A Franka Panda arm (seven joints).
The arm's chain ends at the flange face. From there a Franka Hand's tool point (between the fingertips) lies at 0.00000 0.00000 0.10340 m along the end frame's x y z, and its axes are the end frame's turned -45 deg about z.
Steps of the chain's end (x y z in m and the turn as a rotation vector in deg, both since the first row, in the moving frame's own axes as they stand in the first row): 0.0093 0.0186 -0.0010 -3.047 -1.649 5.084; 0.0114 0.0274 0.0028 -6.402 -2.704 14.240; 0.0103 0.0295 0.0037 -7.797 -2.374 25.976; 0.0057 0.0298 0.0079 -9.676 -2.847 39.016; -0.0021 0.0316 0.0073 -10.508 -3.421 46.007
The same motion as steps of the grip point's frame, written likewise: -0.0126 0.0212 -0.0012 -0.989 -3.321 5.084; -0.0234 0.0307 0.0020 -2.615 -6.439 14.240; -0.0276 0.0319 0.0027 -3.835 -7.192 25.976; -0.0346 0.0279 0.0064 -4.829 -8.855 39.016; -0.0431 0.0222 0.0055 -5.011 -9.849 46.007
